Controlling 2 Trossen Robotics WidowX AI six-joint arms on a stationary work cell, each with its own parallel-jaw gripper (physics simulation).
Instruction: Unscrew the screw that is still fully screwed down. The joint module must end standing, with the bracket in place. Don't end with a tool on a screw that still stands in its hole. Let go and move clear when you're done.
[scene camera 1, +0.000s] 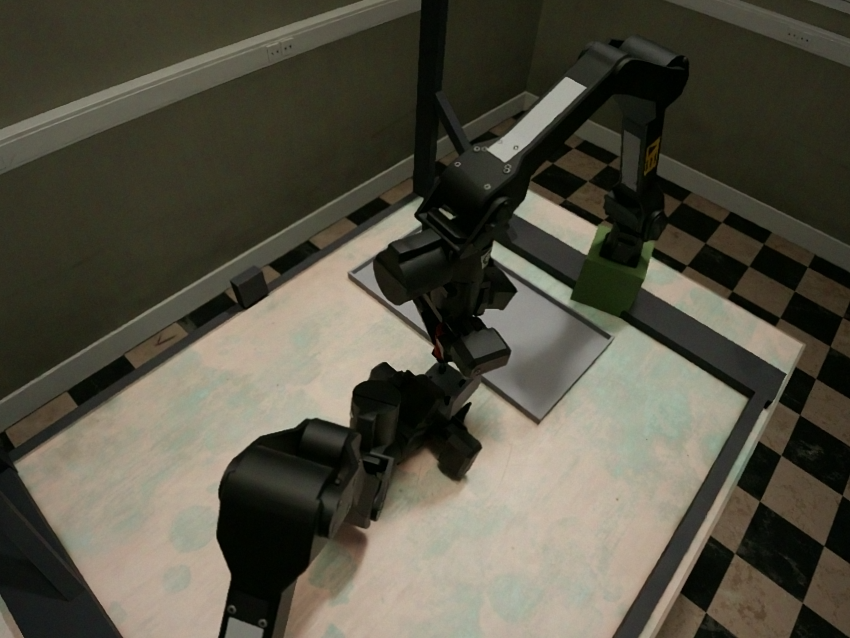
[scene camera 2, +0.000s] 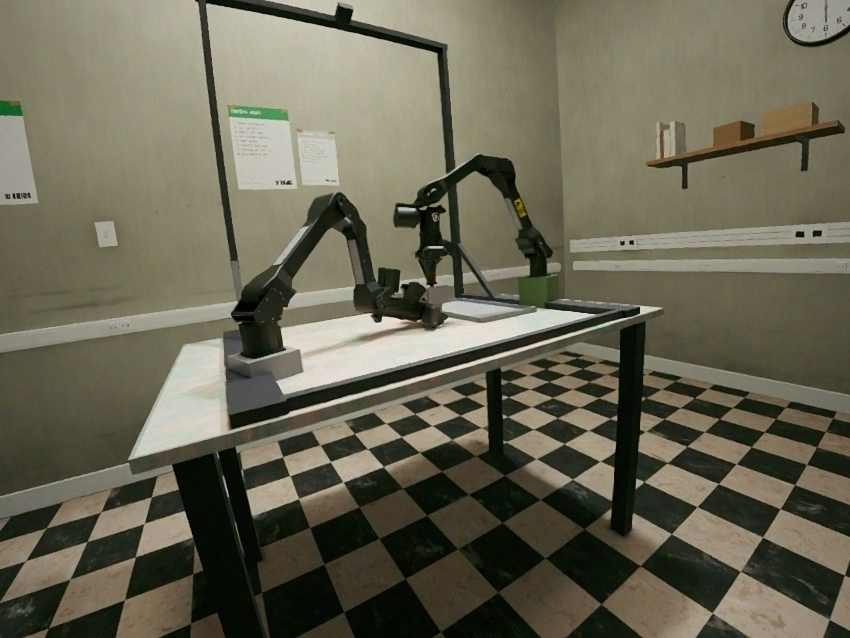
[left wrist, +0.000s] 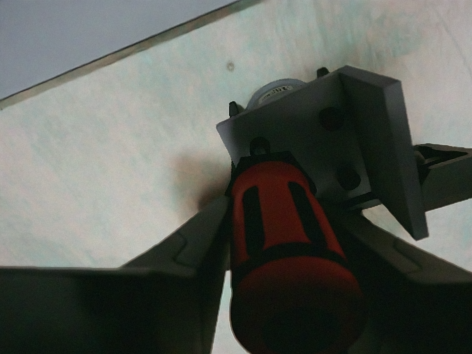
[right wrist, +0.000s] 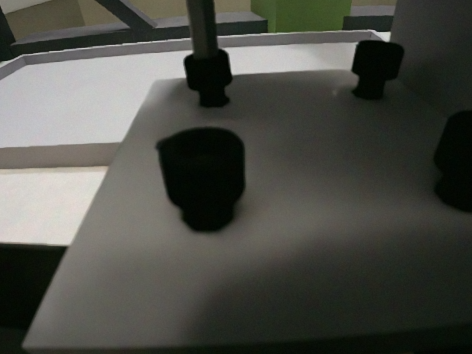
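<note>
A grey bracket with an upright flange sits on the joint module, whose round grey edge shows. Several black screws stand on the bracket. In the right wrist view the near-left screw, far-right screw and right-edge screw show stems under raised heads. The far-left screw is also raised, with the driver's shaft on it. My left gripper is shut on the upright red screwdriver. My right gripper is shut on the module, its fingertips mostly hidden.
A shallow grey tray lies beside the module, at its upper right in scene camera 1. A green block carries the left arm's base. Both arms stand close together over the bracket.
</note>
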